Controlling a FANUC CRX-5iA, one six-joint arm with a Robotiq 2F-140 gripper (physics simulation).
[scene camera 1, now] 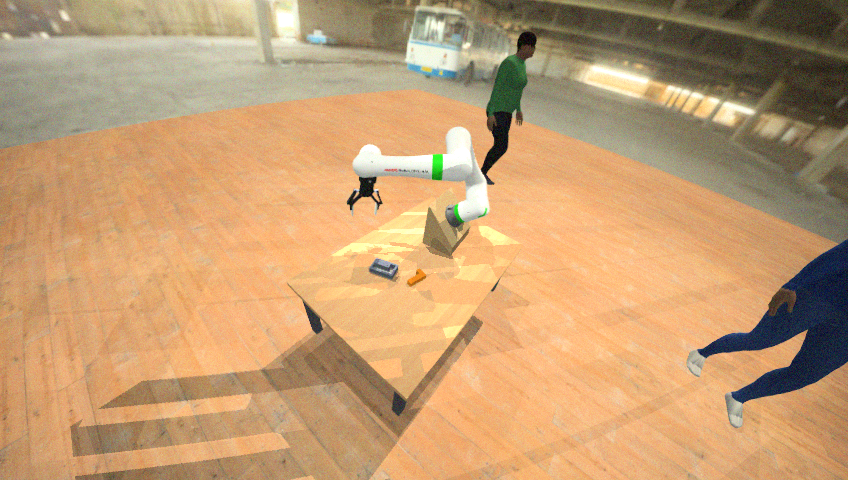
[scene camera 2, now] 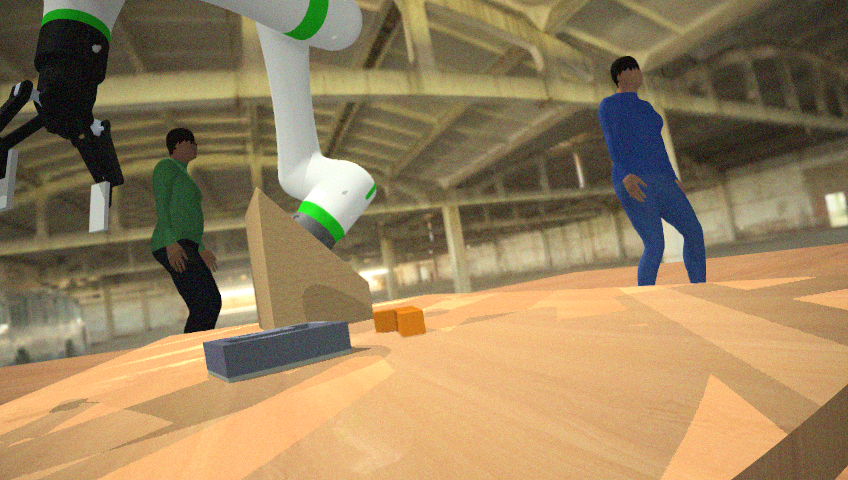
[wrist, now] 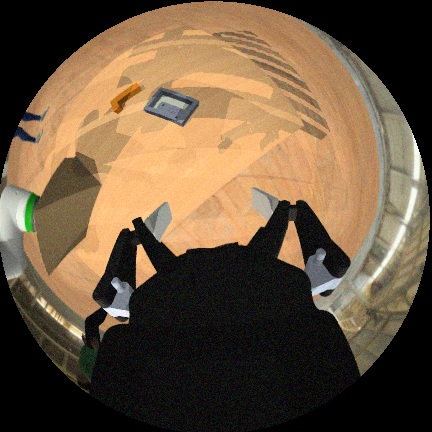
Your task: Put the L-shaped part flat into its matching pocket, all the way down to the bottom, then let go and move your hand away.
Scene:
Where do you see a grey pocket block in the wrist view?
At 173, 106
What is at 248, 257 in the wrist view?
My gripper.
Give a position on an orange L-shaped part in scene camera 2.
409, 320

